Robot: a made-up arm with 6 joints. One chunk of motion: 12 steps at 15 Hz.
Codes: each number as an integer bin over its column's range. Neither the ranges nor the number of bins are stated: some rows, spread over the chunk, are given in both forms.
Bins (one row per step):
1: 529 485 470 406 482 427
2: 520 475 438 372 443 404
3: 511 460 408 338 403 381
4: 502 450 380 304 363 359
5: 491 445 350 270 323 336
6: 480 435 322 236 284 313
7: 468 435 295 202 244 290
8: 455 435 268 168 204 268
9: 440 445 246 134 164 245
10: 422 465 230 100 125 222
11: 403 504 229 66 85 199
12: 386 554 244 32 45 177
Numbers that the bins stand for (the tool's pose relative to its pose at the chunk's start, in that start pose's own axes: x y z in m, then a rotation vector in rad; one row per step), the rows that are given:
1: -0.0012 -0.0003 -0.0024 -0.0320 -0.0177 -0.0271
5: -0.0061 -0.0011 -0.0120 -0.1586 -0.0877 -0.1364
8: -0.0108 -0.0013 -0.0185 -0.2536 -0.1402 -0.2181
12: -0.0198 0.0011 -0.0205 -0.3802 -0.2102 -0.3274
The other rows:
2: -0.0023 -0.0005 -0.0049 -0.0637 -0.0349 -0.0547
3: -0.0035 -0.0008 -0.0073 -0.0953 -0.0525 -0.0823
4: -0.0047 -0.0010 -0.0096 -0.1270 -0.0701 -0.1088
6: -0.0075 -0.0013 -0.0142 -0.1903 -0.1049 -0.1640
7: -0.0091 -0.0013 -0.0164 -0.2220 -0.1225 -0.1917
9: -0.0127 -0.0011 -0.0203 -0.2853 -0.1578 -0.2457
10: -0.0151 -0.0007 -0.0216 -0.3169 -0.1749 -0.2733
11: -0.0176 0.0001 -0.0217 -0.3486 -0.1926 -0.3010

